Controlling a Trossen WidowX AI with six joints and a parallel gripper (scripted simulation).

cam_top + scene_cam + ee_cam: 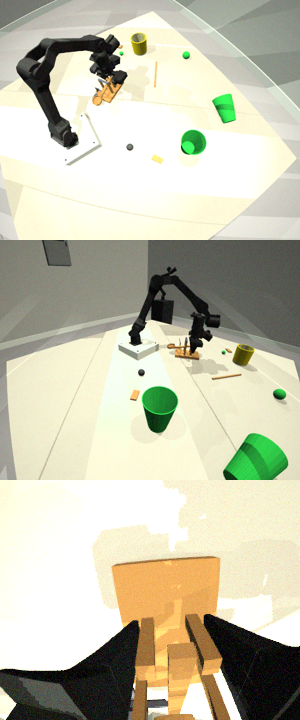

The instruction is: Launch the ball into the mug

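The black ball lies 340 mm to the right of my gripper tip, 50 mm behind it and 20 mm below it. Also, from my gripper tip: wooden catapult (60 mm behind, 30 mm to the right, 20 mm above); small green ball (200 mm to the left, 120 mm ahead, 20 mm below); thin wooden stick (230 mm ahead, 40 mm to the right, 30 mm below).
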